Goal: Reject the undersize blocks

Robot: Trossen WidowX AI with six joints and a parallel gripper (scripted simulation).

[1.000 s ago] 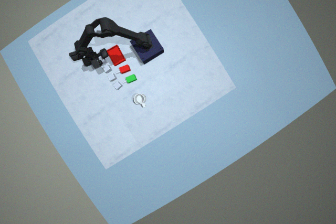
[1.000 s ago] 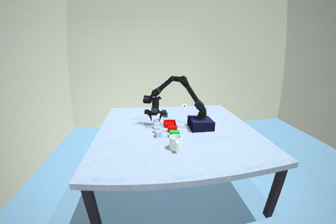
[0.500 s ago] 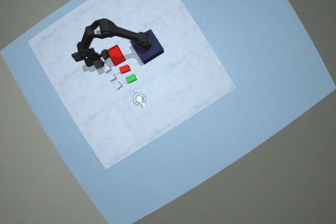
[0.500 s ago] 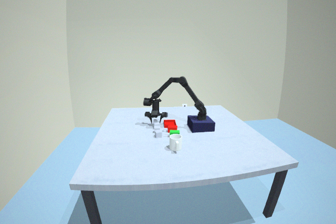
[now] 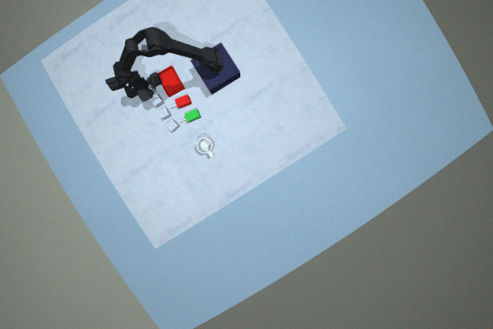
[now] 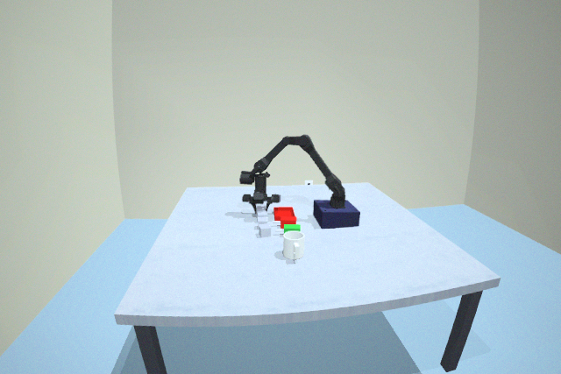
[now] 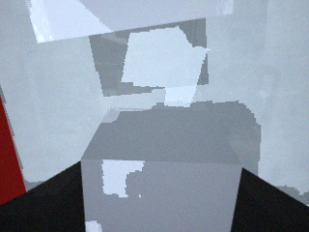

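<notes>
The red reject tray lies 120 mm behind my gripper tip and 30 mm to the left of it. Round my gripper tip: green GO gauge 250 mm to the left, 90 mm behind, 10 mm above; red block 160 mm to the left, 90 mm behind, 10 mm above; grey cube 200 mm to the right, 110 mm behind, 10 mm above.
</notes>
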